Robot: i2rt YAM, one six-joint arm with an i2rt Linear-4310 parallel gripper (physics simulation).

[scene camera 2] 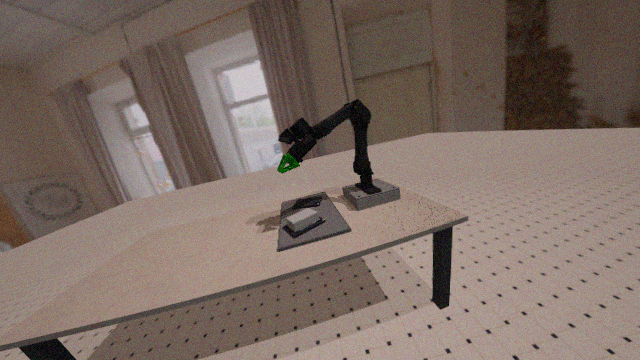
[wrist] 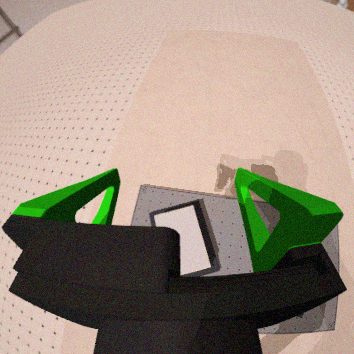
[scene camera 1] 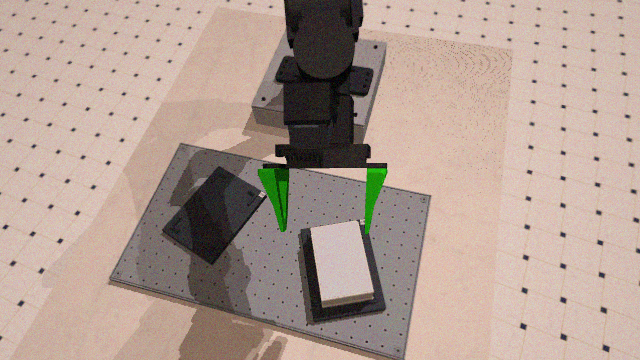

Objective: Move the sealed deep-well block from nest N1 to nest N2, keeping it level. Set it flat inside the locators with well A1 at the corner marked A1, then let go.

same spot on grey perforated plate: [scene camera 1: 262,272] = [wrist: 242,230]
